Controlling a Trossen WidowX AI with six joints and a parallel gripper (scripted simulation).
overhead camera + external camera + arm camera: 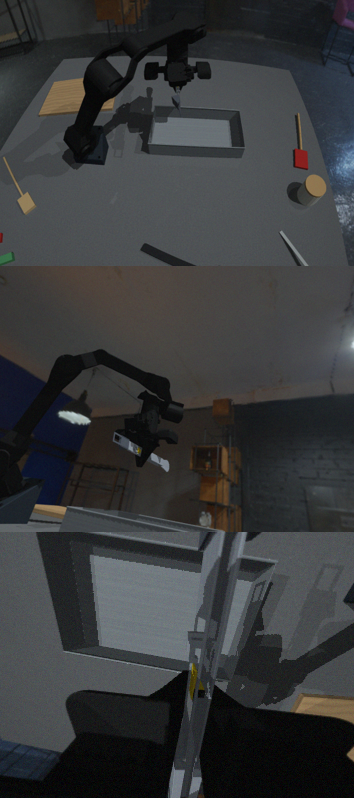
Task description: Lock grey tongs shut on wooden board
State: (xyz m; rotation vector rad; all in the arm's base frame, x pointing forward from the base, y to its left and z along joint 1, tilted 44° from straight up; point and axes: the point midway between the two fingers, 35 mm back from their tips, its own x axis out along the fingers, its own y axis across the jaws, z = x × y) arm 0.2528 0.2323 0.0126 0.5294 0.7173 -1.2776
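Right now my gripper tip is 470 mm past the wooden board, 160 mm above it and 140 mm to the right of it. The rest, counted from my gripper tip: red spatula: 470 mm ahead, 160 mm below; grey roasting tin: 140 mm below, 70 mm ahead, 20 mm to the right; lidded jar: 470 mm ahead, 220 mm to the right, 130 mm below.
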